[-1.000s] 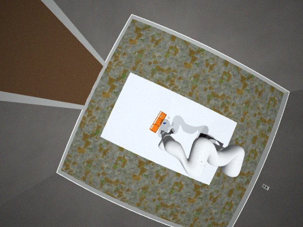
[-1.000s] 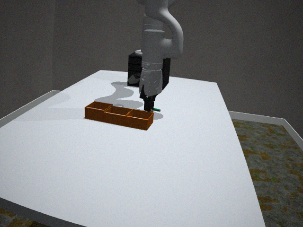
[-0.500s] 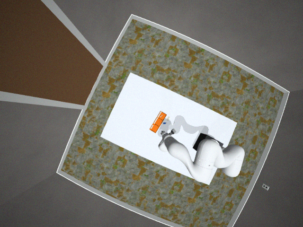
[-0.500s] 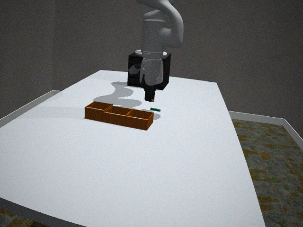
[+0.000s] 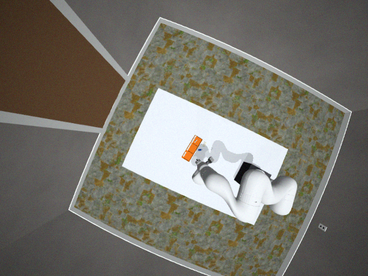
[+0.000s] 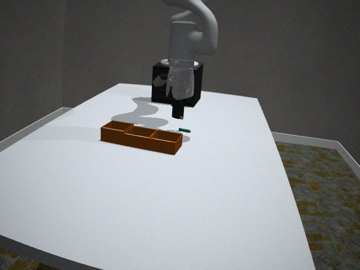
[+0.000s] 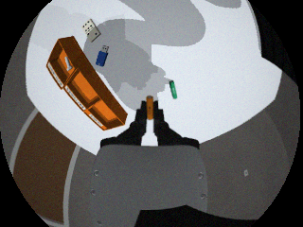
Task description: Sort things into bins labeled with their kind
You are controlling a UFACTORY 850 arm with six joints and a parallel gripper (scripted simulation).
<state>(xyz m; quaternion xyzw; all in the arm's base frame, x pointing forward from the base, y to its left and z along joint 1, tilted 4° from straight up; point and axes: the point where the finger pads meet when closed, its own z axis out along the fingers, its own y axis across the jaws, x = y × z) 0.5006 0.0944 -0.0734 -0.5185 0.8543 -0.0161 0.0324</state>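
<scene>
My hand is 12 cm short of the three joined orange bins, 9 cm to the left of it and 6 cm above it. Round my hand: orange stick 2 cm below; then green cylinder 8 cm below, 4 cm behind, 2 cm to the left; then blue USB stick 12 cm to the right, 8 cm below, 4 cm ahead.
</scene>
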